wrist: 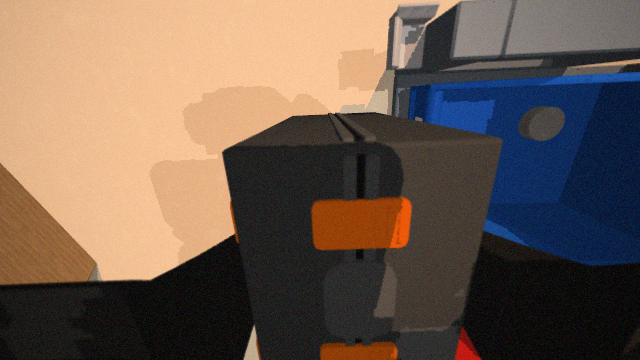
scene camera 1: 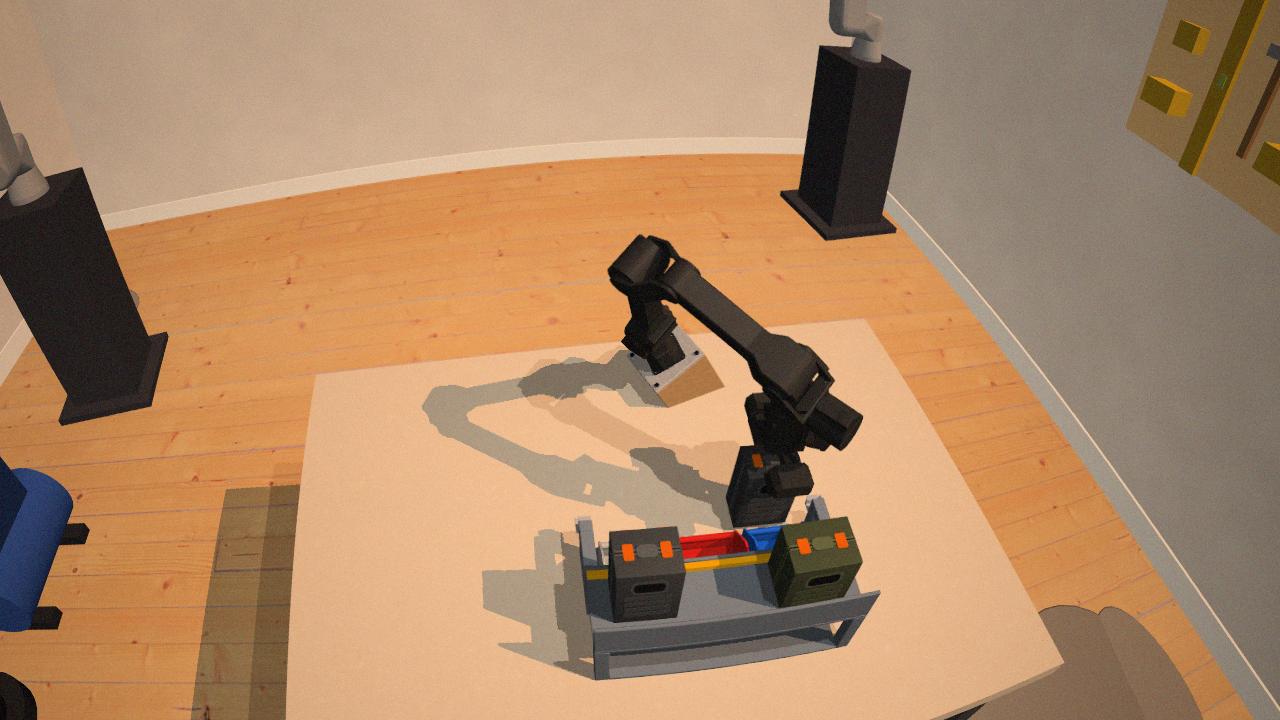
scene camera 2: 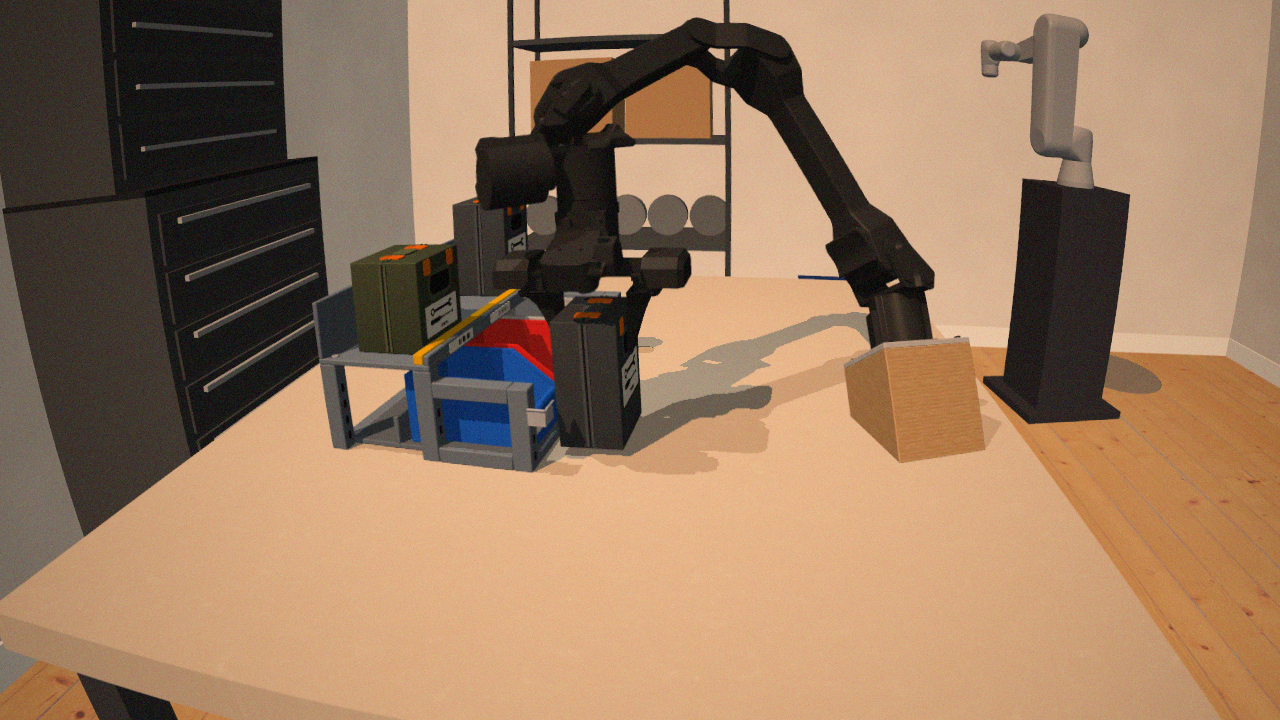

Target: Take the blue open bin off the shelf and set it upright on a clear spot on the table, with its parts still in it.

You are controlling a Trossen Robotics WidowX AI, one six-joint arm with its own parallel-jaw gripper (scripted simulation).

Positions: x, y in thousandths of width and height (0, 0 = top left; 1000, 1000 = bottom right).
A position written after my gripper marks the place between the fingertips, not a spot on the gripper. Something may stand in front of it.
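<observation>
My gripper (scene camera 2: 467, 490). Red bin (scene camera 2: 417, 467), (scene camera 1: 570, 753). Blue bin (scene camera 2: 380, 505), (wrist: 885, 546). Yellow rail (scene camera 1: 595, 776), (scene camera 2: 327, 497); out of frame in the wrist view. Grey round part (wrist: 846, 343).
</observation>
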